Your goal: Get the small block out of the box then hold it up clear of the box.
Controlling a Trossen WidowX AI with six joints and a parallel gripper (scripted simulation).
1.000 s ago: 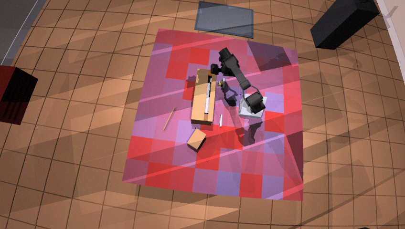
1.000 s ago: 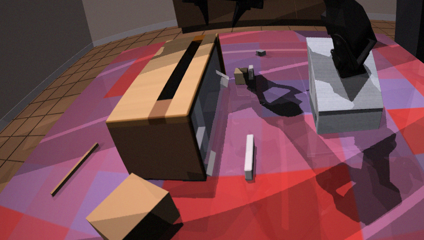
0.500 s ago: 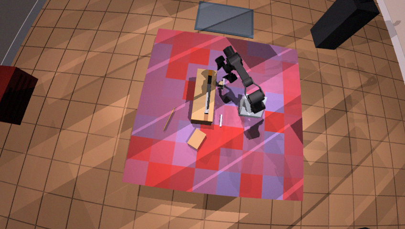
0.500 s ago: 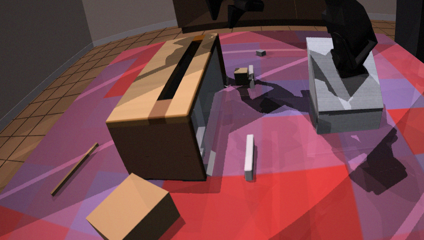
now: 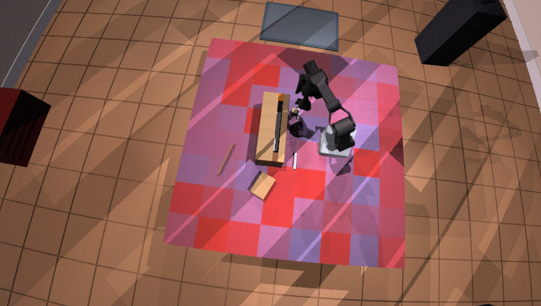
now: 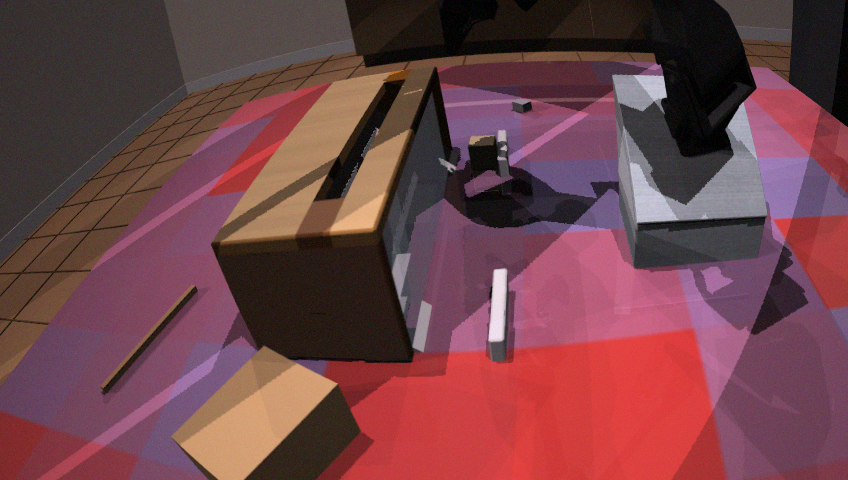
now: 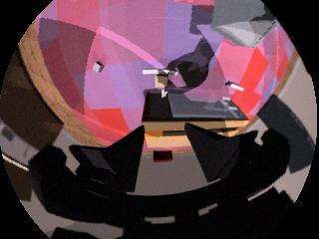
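Now: the tan block 20 mm behind my gripper tip and 150 mm below it. The rest, counted from my gripper tip: thin wooden stick: 370 mm ahead, 290 mm to the left, 160 mm below; then grey cube: 100 mm behind, 170 mm to the right, 160 mm below; then wooden box: 80 mm ahead, 140 mm to the left, 100 mm below.
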